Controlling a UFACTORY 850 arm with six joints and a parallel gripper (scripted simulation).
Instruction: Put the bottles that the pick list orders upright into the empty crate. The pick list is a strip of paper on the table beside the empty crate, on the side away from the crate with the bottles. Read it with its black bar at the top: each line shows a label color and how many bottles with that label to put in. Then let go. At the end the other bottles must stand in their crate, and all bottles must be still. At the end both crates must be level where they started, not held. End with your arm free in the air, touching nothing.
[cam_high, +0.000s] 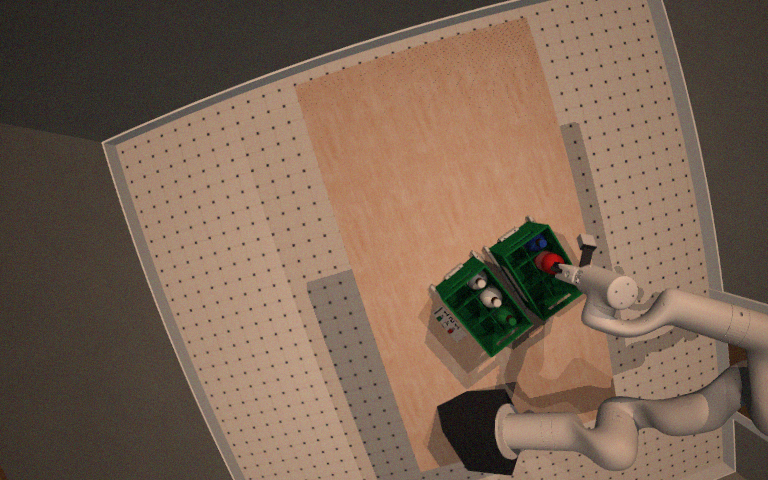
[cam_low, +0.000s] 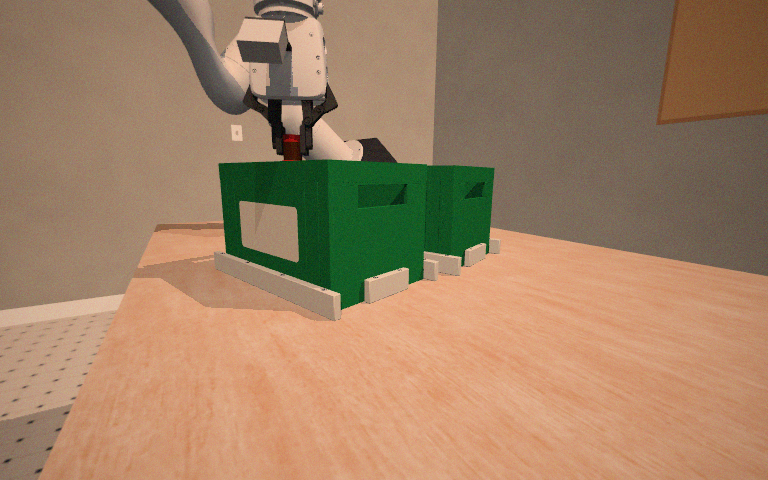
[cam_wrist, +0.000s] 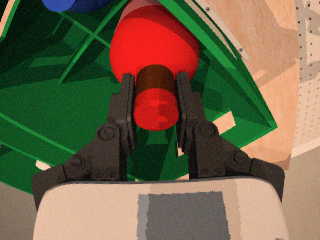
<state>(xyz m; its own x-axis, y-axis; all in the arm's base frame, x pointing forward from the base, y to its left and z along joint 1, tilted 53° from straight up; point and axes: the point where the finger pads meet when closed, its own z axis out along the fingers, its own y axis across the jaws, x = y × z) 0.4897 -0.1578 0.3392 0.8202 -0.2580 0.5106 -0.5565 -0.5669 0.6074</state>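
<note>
Right now the red bottle is 70 mm below my hand. Round my hand: green bottle (120 mm behind, 210 mm to the left, 120 mm below); pick list (100 mm behind, 400 mm to the left, 200 mm below); blue bottle (90 mm ahead, 10 mm to the left, 120 mm below).
</note>
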